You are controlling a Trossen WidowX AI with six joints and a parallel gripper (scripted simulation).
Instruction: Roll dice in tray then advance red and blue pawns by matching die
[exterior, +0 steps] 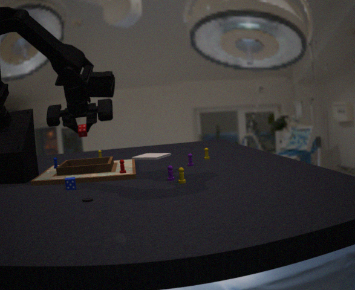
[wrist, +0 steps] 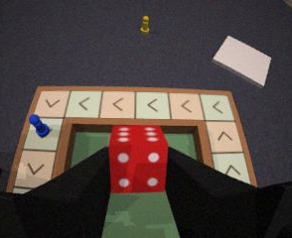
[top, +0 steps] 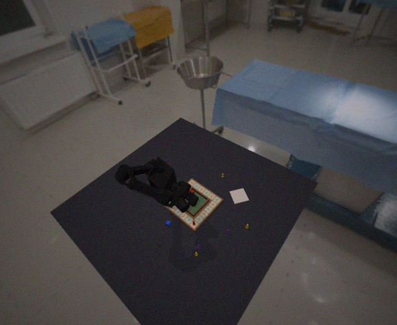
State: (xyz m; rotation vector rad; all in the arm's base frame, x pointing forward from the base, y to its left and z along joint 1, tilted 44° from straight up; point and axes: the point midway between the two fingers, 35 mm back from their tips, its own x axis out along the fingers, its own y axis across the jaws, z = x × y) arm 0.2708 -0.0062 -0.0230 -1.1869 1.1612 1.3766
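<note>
Now: gripper tip 12 cm short of the red pawn, 10 cm to the left of it and 9 cm above it. From my gripper tip the other things lie so: green tray 11 cm below; then white card 18 cm ahead, 25 cm to the left, 12 cm below; then blue pawn 12 cm behind, 6 cm to the left, 9 cm below.
</note>
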